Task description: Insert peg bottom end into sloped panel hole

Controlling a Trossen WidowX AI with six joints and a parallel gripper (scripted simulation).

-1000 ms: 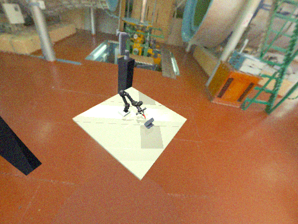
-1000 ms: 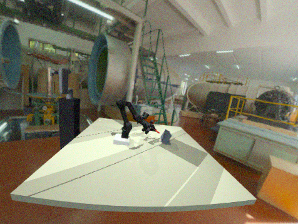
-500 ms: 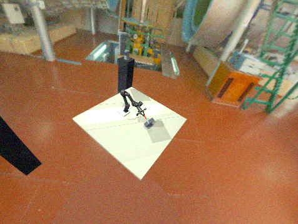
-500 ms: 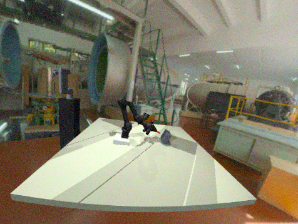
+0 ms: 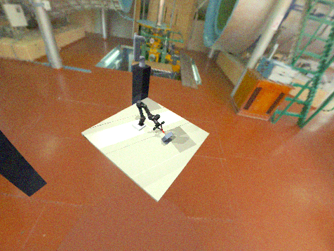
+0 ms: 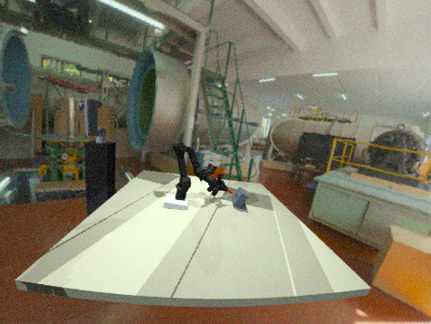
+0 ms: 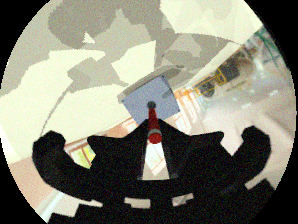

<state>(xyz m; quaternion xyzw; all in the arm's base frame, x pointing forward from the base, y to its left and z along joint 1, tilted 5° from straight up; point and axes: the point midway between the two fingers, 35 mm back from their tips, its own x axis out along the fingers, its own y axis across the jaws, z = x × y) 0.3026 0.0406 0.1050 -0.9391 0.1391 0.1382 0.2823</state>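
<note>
My gripper tip is now 10 cm short of the sloped panel, 4 cm above it and 2 cm to the left of it. Round my gripper tip: red peg 1 cm behind, 1 cm above.
</note>
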